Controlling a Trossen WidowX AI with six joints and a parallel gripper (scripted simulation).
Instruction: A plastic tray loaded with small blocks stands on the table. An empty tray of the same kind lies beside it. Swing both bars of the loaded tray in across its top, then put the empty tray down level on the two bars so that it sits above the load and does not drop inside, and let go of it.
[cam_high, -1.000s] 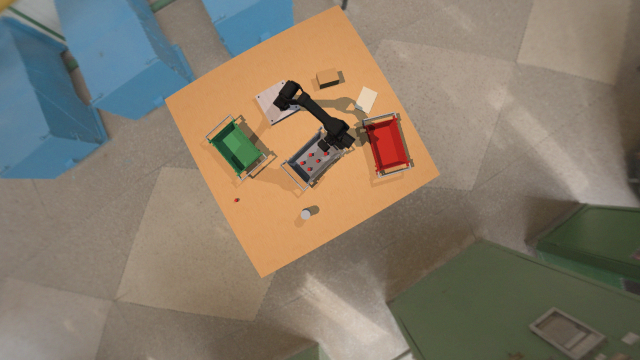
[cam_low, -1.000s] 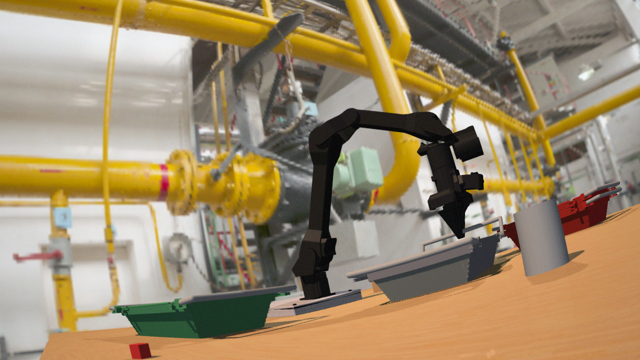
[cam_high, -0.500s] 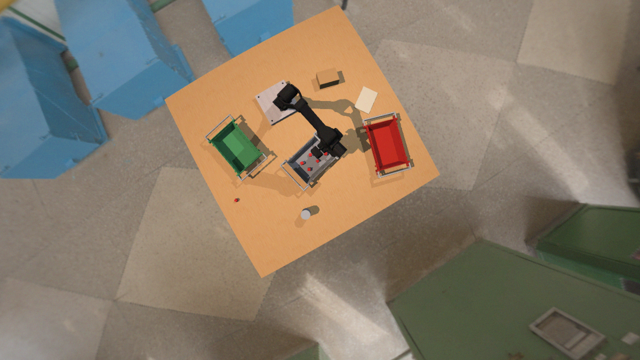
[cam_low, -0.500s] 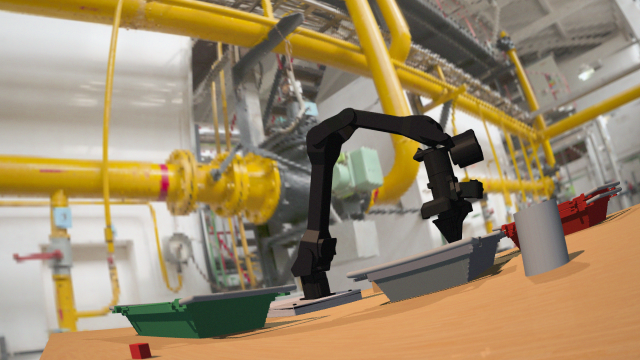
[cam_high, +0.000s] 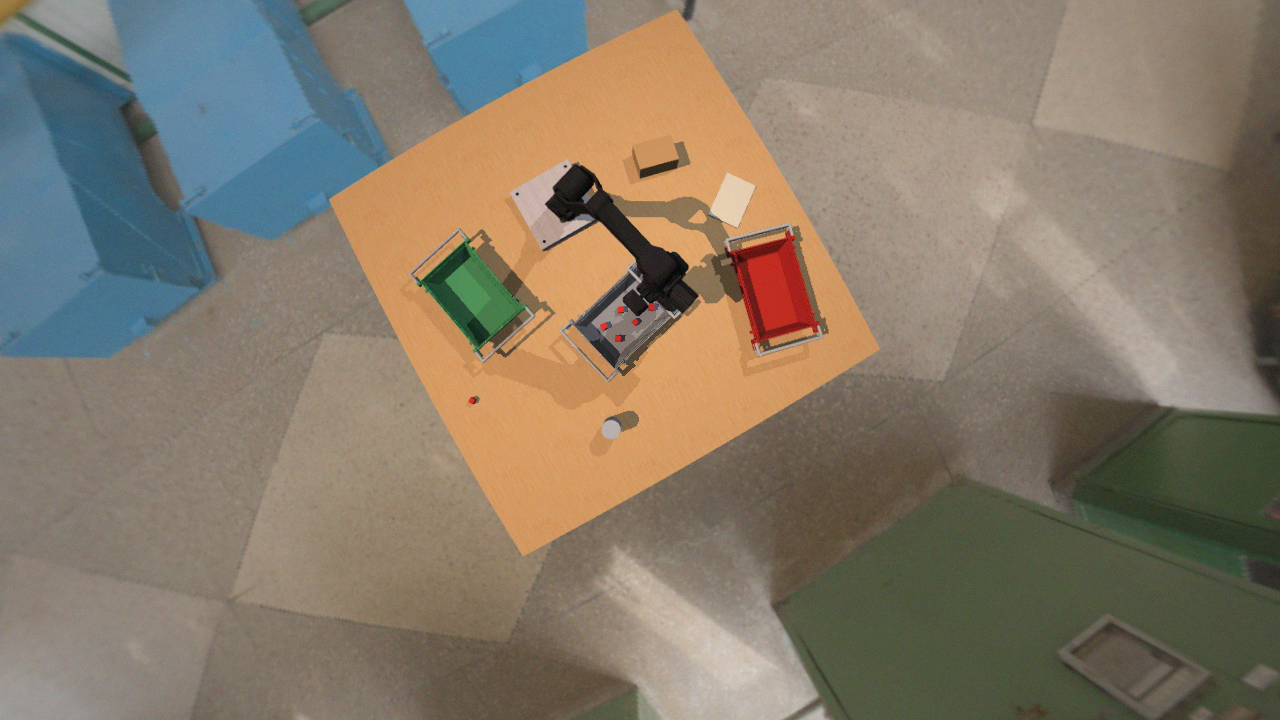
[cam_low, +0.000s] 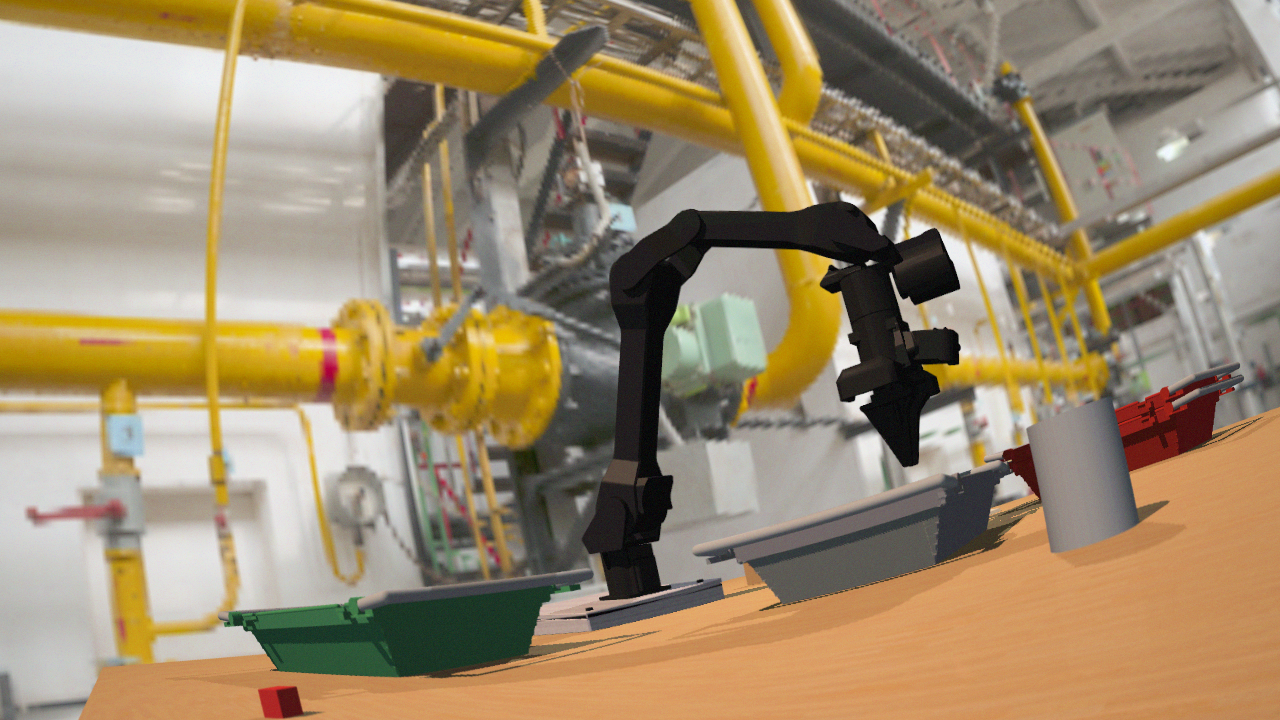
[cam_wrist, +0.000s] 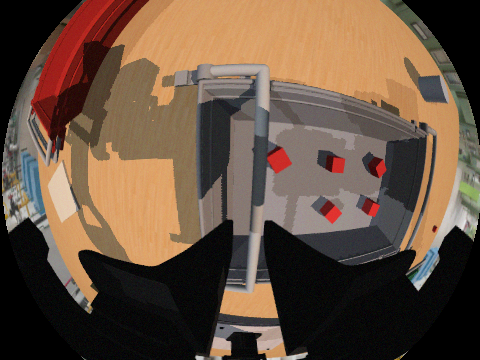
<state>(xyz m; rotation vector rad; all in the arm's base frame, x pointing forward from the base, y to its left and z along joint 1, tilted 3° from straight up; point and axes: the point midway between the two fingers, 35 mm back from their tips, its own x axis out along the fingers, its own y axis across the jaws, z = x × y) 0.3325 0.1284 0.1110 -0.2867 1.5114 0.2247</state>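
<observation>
My gripper tip is now 22 cm past the green tray, 48 cm to the left of it and 5 cm above it. The rest, counted from my gripper tip: cardboard box (38 cm behind, 18 cm to the left, 6 cm below); then grey cylinder (31 cm ahead, 27 cm to the right, 6 cm below); then beige card (17 cm behind, 35 cm to the left, 9 cm below).
</observation>
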